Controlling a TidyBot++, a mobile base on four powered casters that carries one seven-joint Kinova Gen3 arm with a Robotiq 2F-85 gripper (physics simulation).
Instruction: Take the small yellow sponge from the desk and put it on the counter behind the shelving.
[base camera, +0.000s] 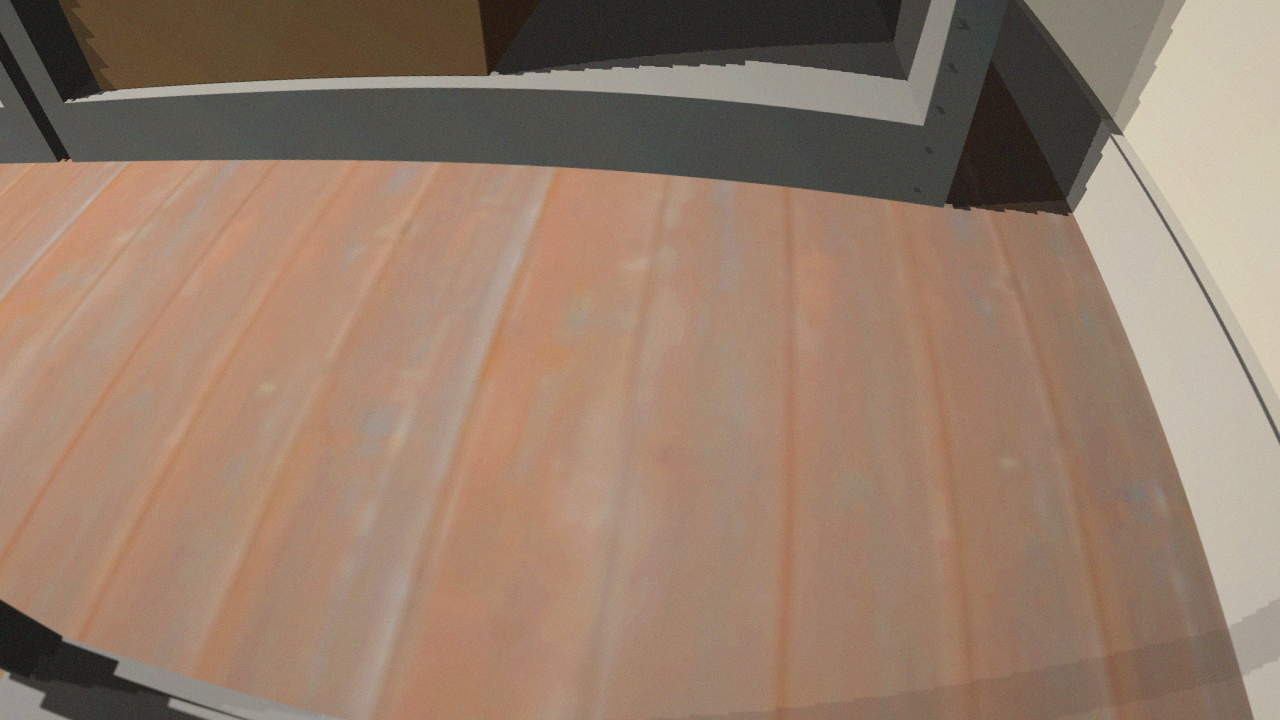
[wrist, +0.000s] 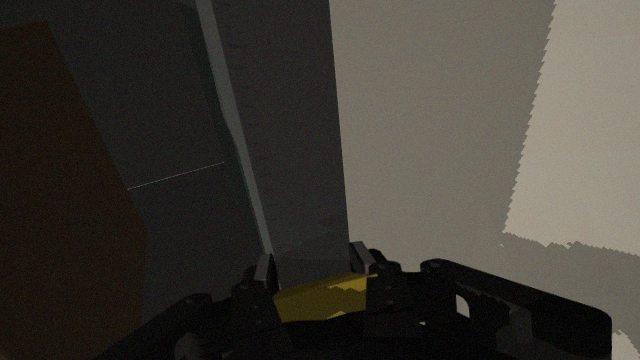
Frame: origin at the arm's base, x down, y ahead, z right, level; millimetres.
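Seen in the pictures: gripper, fingertip midpoint: (wrist: 313, 266).
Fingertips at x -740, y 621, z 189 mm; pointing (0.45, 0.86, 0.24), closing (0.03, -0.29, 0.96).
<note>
A point is followed by its place in that frame.
The small yellow sponge (wrist: 322, 300) @(x -772, y 576, z 177 mm) shows at the bottom of the wrist view, between the two dark fingers. My gripper (wrist: 313, 266) @(x -740, y 621, z 189 mm) is shut on it and holds it up in front of the shelving. The grey metal shelving (base camera: 501, 125) @(x 356, y 625, z -171 mm) (wrist: 295, 125) @(x -818, y 618, z 190 mm) stands ahead, across the top of the base view and on the left and middle of the wrist view. The desk and the counter do not show in either view. The gripper does not show in the base view.
A brown box (base camera: 286, 40) (wrist: 65, 200) sits in the shelving. A pale wall (base camera: 1226, 134) @(x 234, y 524, z 356 mm) (wrist: 430, 125) @(x -731, y 740, z 360 mm) with a white baseboard (base camera: 1163, 313) @(x 352, y 466, z 342 mm) runs along the right. A dark narrow gap (base camera: 1006, 152) lies between the shelving's right post and the wall. Wooden floor (base camera: 572, 429) @(x 397, y 358, z -63 mm) lies in front.
</note>
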